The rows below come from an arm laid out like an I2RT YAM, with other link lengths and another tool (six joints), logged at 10 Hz.
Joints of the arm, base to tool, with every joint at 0 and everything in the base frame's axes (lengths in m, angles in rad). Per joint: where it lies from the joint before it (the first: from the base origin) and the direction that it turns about. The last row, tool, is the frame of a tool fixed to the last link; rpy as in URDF.
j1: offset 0 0 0.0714 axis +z
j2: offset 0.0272 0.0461 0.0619 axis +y
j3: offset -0.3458 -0.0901 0 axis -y
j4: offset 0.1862 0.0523 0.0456 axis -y
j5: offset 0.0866 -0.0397 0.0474 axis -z
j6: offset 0.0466 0 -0.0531 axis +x
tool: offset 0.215 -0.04 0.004 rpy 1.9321 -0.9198 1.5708
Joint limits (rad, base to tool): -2.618..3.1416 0..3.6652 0..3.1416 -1.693..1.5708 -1.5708..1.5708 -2.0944..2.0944
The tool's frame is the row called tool.
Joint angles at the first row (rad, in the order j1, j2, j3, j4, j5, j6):
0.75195, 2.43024, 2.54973, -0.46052, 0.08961, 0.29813
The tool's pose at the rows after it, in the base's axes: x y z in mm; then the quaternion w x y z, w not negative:
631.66 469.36 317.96 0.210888 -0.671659 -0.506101 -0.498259
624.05 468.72 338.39 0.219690 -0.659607 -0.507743 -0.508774
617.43 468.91 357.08 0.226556 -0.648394 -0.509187 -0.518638
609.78 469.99 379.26 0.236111 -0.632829 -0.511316 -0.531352
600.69 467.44 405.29 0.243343 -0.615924 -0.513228 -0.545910
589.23 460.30 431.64 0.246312 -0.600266 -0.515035 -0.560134
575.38 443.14 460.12 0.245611 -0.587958 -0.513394 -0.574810
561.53 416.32 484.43 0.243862 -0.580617 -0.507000 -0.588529
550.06 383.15 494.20 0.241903 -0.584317 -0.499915 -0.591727
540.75 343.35 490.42 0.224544 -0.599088 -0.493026 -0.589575
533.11 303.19 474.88 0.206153 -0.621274 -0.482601 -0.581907
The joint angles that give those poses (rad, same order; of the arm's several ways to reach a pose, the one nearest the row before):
0.75318, 2.38588, 2.50440, -0.43418, 0.07226, 0.29387
0.75241, 2.34251, 2.46150, -0.40388, 0.05165, 0.29446
0.75317, 2.31180, 2.44290, -0.38738, 0.03592, 0.29433
0.75298, 2.27832, 2.42093, -0.36083, 0.01227, 0.29448
0.75106, 2.23469, 2.38967, -0.33088, -0.01001, 0.29154
0.74912, 2.17670, 2.33504, -0.29432, -0.02565, 0.28439
0.74125, 2.09585, 2.25542, -0.25768, -0.03557, 0.27825
0.72239, 1.99916, 2.14562, -0.21190, -0.04579, 0.27899
0.68950, 1.90484, 2.03253, -0.18954, -0.06325, 0.28498
0.65388, 1.80888, 1.89709, -0.16881, -0.05563, 0.27241
0.61595, 1.72391, 1.75893, -0.14979, -0.04014, 0.26491

